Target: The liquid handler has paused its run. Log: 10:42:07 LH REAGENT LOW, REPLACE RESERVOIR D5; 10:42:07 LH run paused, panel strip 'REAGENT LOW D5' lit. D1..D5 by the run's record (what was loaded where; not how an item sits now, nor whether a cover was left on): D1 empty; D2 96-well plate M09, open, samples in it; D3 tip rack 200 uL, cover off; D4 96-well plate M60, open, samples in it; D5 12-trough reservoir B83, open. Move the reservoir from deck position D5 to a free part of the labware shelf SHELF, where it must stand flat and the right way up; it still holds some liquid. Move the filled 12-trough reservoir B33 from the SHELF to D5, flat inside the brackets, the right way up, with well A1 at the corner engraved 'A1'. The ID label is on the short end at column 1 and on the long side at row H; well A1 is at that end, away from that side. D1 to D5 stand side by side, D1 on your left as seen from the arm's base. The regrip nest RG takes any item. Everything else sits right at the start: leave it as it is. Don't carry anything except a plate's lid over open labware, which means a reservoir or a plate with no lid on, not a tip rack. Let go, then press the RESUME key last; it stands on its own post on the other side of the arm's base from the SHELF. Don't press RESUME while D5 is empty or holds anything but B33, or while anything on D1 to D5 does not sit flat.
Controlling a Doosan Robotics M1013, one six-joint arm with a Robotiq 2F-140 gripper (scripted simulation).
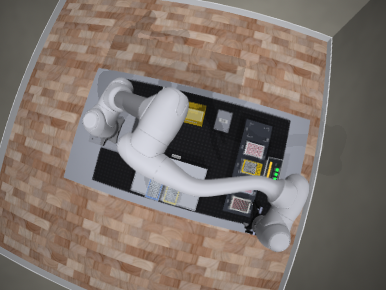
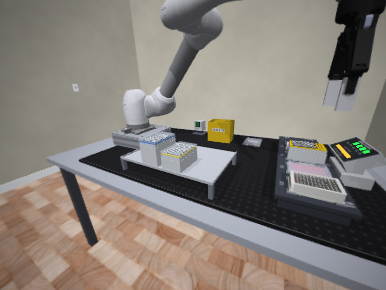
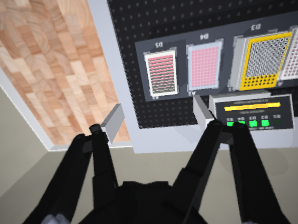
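A labware shelf is visible to me, as is my gripper. Image 3 shows my gripper too.
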